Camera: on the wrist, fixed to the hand. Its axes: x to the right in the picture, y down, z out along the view.
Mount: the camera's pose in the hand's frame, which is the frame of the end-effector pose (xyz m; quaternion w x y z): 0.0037 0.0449 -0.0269 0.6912 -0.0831 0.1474 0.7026
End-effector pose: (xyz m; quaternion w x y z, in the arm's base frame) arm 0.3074 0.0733 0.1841 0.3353 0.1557 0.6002 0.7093
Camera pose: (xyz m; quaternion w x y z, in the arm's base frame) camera 0.2750 0.0532 0.2201 0.3421 -0.3969 -0.2959 -0.7987
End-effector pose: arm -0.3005 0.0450 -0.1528 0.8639 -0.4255 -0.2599 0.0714
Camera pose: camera -0.2792 0.0557 -0.1996 0.5499 -0.5590 0.2407 0.5720
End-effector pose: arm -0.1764 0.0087 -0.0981 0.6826 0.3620 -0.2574 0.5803
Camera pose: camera -0.2215 0.0352 -0.1028 0.1321 -0.0729 -0.3799 0.9127
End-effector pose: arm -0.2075 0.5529 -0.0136 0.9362 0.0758 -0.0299 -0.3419
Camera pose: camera -0.1732 0.5877 -0.0328 0.8980 0.0040 0.0925 0.4301
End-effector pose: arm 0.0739 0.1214 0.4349 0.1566 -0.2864 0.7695 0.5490
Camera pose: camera 0.0455 0.1057 0.4761 0.4147 -0.2487 -0.7105 -0.5112
